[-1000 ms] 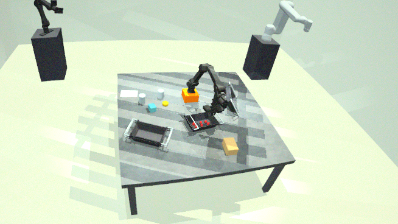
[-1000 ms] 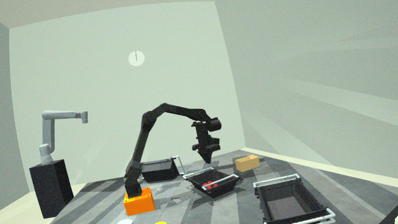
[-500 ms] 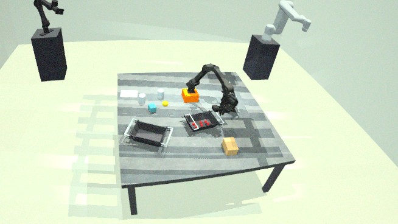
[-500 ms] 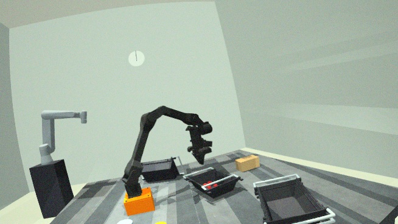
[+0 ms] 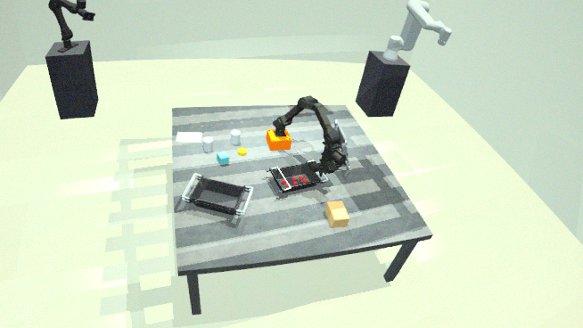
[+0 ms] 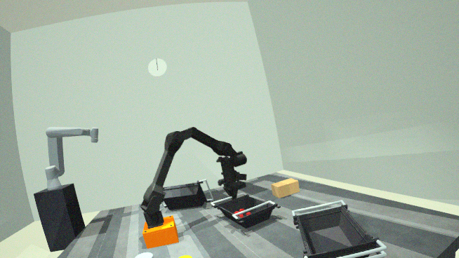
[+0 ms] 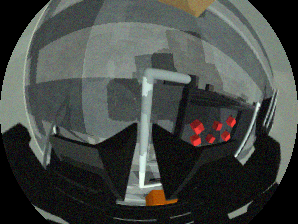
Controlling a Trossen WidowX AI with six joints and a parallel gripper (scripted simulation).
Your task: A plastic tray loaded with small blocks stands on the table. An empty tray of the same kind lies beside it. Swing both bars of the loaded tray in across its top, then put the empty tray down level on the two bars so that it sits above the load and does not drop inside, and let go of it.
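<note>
The black tray is 22 cm behind my gripper tip, 22 cm to the left of it and 3 cm above it. From my gripper tip the other things lie so: cyan cube 24 cm behind, 51 cm to the right, 2 cm below; then tan box 27 cm ahead, 2 cm to the right, 1 cm below; then yellow piece 30 cm behind, 39 cm to the right, 3 cm below.
</note>
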